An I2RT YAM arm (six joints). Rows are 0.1 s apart.
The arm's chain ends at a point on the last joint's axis. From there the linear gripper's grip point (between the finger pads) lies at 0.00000 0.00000 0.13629 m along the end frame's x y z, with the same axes.
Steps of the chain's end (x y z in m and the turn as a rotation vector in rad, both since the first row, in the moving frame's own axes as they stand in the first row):
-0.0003, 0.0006, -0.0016, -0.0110, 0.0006, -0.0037
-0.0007, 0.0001, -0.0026, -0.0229, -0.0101, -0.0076
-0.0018, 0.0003, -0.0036, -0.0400, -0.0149, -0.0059
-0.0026, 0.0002, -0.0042, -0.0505, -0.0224, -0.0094
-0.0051, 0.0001, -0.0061, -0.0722, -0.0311, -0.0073
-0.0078, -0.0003, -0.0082, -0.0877, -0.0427, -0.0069
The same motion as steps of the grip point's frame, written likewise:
-0.0002, 0.0021, -0.0016, -0.0110, 0.0006, -0.0037
-0.0021, 0.0032, -0.0026, -0.0229, -0.0101, -0.0076
-0.0038, 0.0058, -0.0037, -0.0400, -0.0149, -0.0059
-0.0056, 0.0071, -0.0044, -0.0505, -0.0224, -0.0094
-0.0093, 0.0099, -0.0065, -0.0722, -0.0311, -0.0073
-0.0136, 0.0117, -0.0088, -0.0877, -0.0427, -0.0069

